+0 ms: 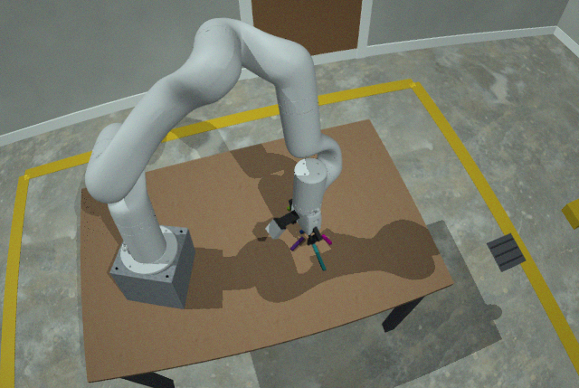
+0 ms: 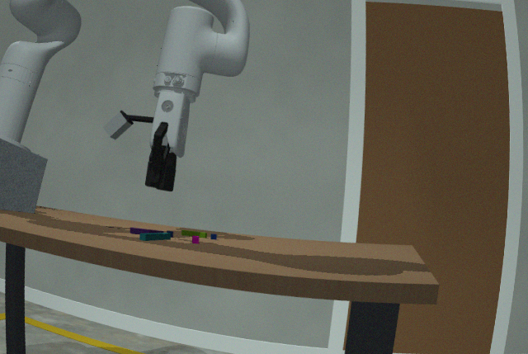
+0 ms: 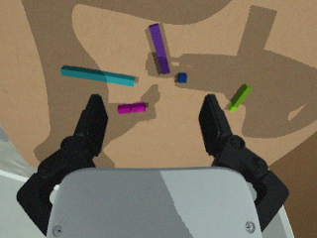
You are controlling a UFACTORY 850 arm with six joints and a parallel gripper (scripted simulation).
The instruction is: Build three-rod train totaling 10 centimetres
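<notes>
Right now my hand is 20 mm past the purple rod and 90 mm above it. Also, from my hand: lime rod: 140 mm to the left, 90 mm below; then turquoise rod: 40 mm ahead, 70 mm to the right, 90 mm below.
</notes>
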